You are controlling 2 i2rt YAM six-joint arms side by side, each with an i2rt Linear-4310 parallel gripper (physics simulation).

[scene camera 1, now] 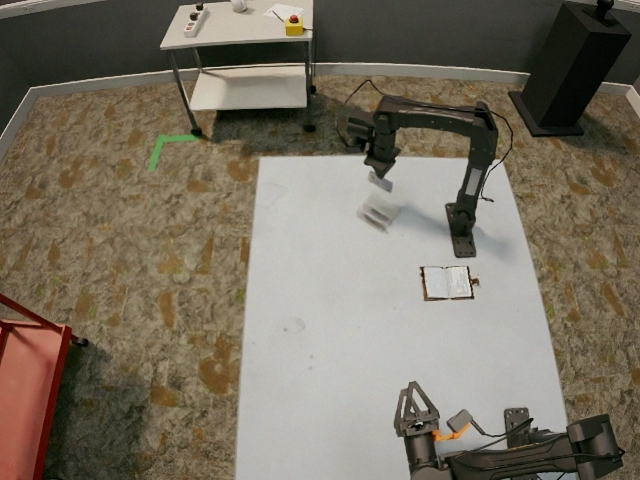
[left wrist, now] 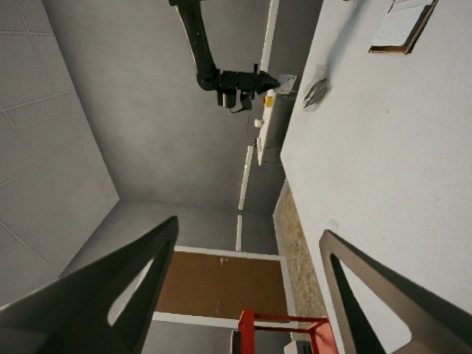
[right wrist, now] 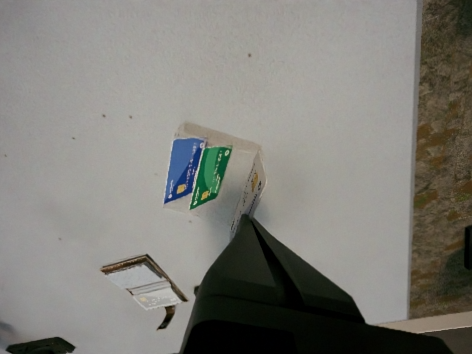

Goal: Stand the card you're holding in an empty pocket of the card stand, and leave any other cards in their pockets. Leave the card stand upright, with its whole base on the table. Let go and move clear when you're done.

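Places are measured from the left arm's base along level axes (x back, y left, z down), in metres.
Where they show: left gripper, fingertip midpoint: (scene camera 1: 407, 385) (left wrist: 250, 229); right gripper, fingertip midpoint: (scene camera 1: 380, 178) (left wrist: 280, 84) (right wrist: 244, 221); left arm's base, origin of the base link: (scene camera 1: 519, 445) (right wrist: 42, 346); right arm's base, origin of the base link: (scene camera 1: 460, 229).
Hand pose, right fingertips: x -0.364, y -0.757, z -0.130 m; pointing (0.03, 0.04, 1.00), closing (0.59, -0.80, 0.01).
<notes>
Things, the pixels of their top centre, and the offset from my right fingertips. Level surfaces: height alone.
- blue card, middle of its top: (right wrist: 180, 178) (left wrist: 307, 97) dx -0.015, dy +0.071, dz +0.083 m
- green card, middle of its top: (right wrist: 208, 186) (left wrist: 307, 89) dx +0.005, dy +0.045, dz +0.083 m
- white card, middle of its top: (right wrist: 243, 236) (scene camera 1: 381, 176) (left wrist: 277, 83) dx +0.002, dy +0.001, dz -0.012 m
- white table, its level: dz +0.130 m
The clear card stand (scene camera 1: 385, 200) (left wrist: 319, 80) (right wrist: 220, 133) is on the table, its base looking flat. In the right wrist view a blue card (right wrist: 183, 170) and a green card (right wrist: 212, 176) sit in it side by side, and the stretch right of the green card shows no card. My right gripper (scene camera 1: 381, 173) (left wrist: 280, 84) (right wrist: 244, 221) is shut on a white card (scene camera 1: 380, 182) (left wrist: 286, 84) (right wrist: 249, 194), tilted and apart from the stand, above it; the card overlaps the stand's right edge in the right wrist view. My left gripper (scene camera 1: 407, 388) (left wrist: 250, 229) is open and empty, far from the stand.
An open brown wallet (scene camera 1: 447, 283) (left wrist: 397, 31) (right wrist: 141, 281) lies on the white table (scene camera 1: 320, 289) (left wrist: 380, 165) (right wrist: 320, 60) near the right arm's base. A wheeled bench (scene camera 1: 248, 87) stands beyond the table, and a red cart (scene camera 1: 61, 356) (left wrist: 247, 327) stands off to the side.
</notes>
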